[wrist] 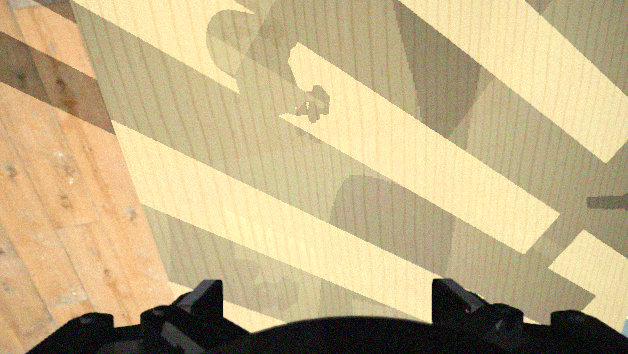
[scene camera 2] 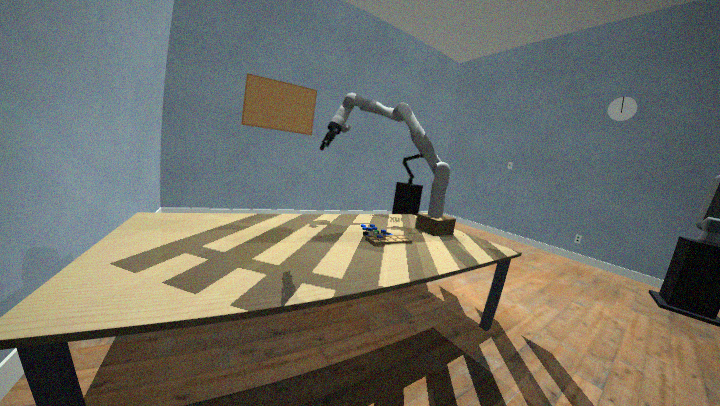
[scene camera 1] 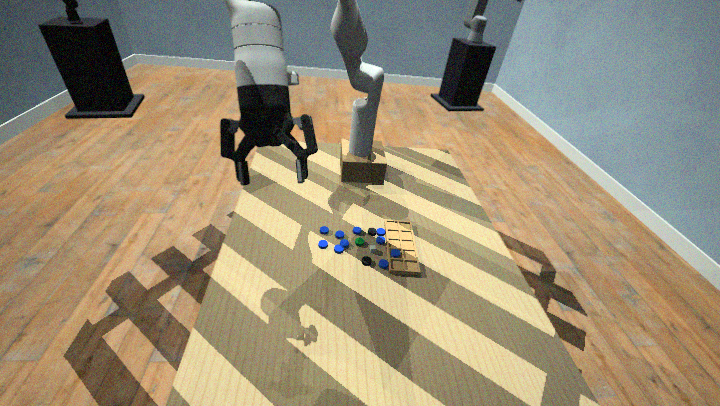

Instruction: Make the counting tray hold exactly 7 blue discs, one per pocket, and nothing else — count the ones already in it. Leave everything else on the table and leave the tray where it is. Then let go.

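Note:
The wooden counting tray (scene camera 1: 403, 273) (scene camera 2: 390, 243) lies on the table, with two columns of pockets in scene camera 1. One blue disc (scene camera 1: 396, 253) shows in a left-column pocket near its front end. Several blue discs lie loose to the left, among them a blue disc (scene camera 1: 323, 244), a blue disc (scene camera 1: 324, 229) and a blue disc (scene camera 1: 356, 230). A blue disc (scene camera 1: 383, 263) and a blue disc (scene camera 1: 381, 232) lie close by the tray's left edge. My gripper (scene camera 1: 272, 180) (scene camera 2: 322, 148) (wrist: 327, 302) is open and empty, high above the table and away from the discs.
A green disc (scene camera 1: 359, 241), a black disc (scene camera 1: 366, 260), another black disc (scene camera 1: 372, 231) and a small grey-white piece (scene camera 1: 373, 248) lie among the blue discs. The arm's base block (scene camera 1: 363, 171) (scene camera 2: 435, 225) stands behind them on the table. Striped shadows cross the table (scene camera 2: 166, 242).

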